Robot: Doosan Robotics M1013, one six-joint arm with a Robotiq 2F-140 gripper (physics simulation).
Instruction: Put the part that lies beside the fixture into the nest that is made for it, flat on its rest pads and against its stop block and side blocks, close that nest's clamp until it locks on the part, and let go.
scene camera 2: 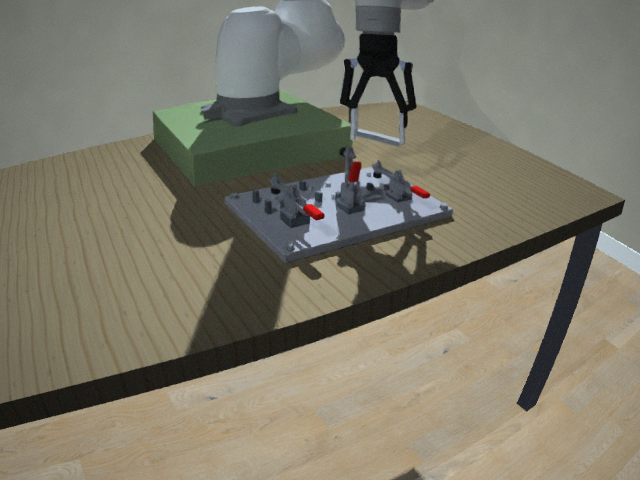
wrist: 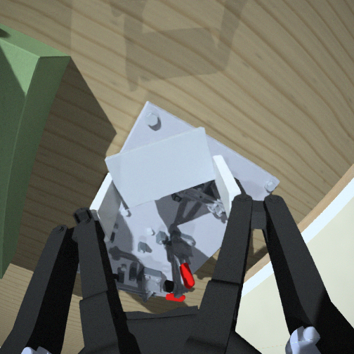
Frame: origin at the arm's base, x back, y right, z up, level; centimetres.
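Seen in the pictures: gripper, fingertip midpoint: (scene camera 2: 377,141); arm's base, origin of the base link: (scene camera 2: 247,111).
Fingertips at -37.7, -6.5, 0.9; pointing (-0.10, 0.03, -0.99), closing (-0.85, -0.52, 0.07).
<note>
Pixels of each thing's middle, then the offset from my fingertips to it, as dx, dy, dz. "pt": a spot on its surface instead. Level surfaces: height alone.
- grey fixture, body centre: (scene camera 2: 340,205) -5.4, +14.5, -8.3
- middle clamp, surface spot: (scene camera 2: 349,196) pt -9.2, +16.1, -4.7
- left clamp, body centre: (scene camera 2: 294,203) -6.7, +25.9, -4.4
- right clamp, body centre: (scene camera 2: 399,184) -9.9, +4.1, -4.9
- wooden table, its level: dz -9.0
A flat, light grey rectangular plate part (scene camera 2: 379,137) (wrist: 162,167) is held between the fingertips, above the fixture and off the table. My gripper (scene camera 2: 378,136) (wrist: 165,176) is shut on it, with one finger pad at each end. The grey fixture (scene camera 2: 330,235) (wrist: 170,126) lies on the table below and carries three clamps with red handles. The middle clamp (scene camera 2: 349,196) has its arm and red handle raised. The left clamp (scene camera 2: 294,212) and right clamp (scene camera 2: 399,191) have low red handles reaching toward the front. The held part hides some of the fixture in the wrist view.
The green base block (scene camera 2: 273,157) (wrist: 30,100) under the robot stands behind and left of the fixture. Pegs and small blocks stand up from the fixture. The wooden table (scene camera 2: 129,268) (wrist: 280,65) has its front edge beyond the fixture's near side.
</note>
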